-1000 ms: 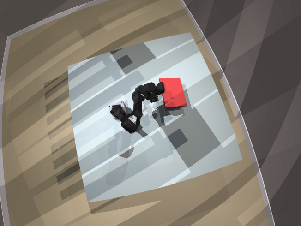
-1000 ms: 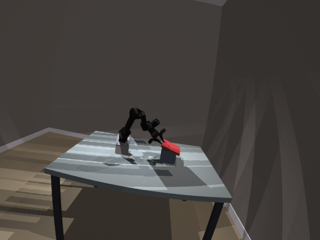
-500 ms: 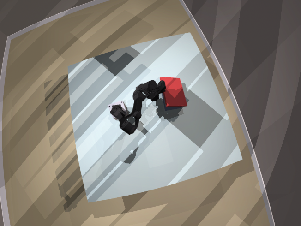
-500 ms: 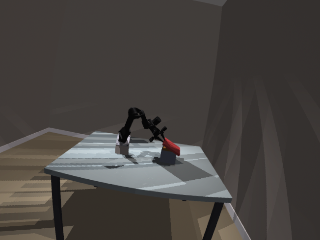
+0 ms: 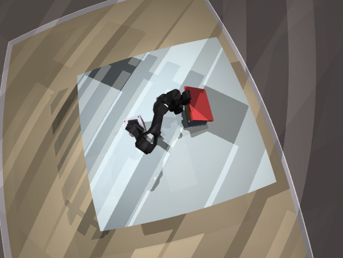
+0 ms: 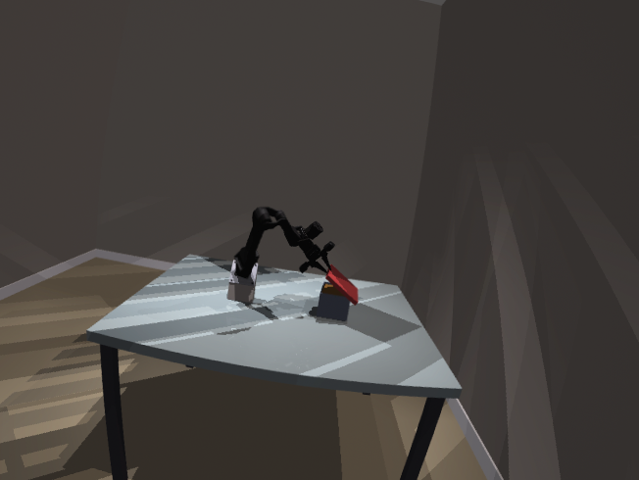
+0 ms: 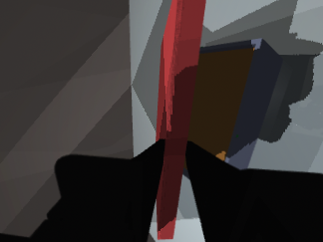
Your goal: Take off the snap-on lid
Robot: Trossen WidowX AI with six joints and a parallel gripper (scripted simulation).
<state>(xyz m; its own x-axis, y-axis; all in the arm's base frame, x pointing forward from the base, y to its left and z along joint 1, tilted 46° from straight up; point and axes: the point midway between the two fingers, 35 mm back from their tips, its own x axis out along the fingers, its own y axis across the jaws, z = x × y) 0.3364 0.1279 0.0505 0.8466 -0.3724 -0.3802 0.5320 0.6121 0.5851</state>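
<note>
My gripper tip is now 7 cm short of the red lid and 4 cm above it. From my gripper tip the other things lie so: dark storage box: 5 cm ahead, 13 cm below.
</note>
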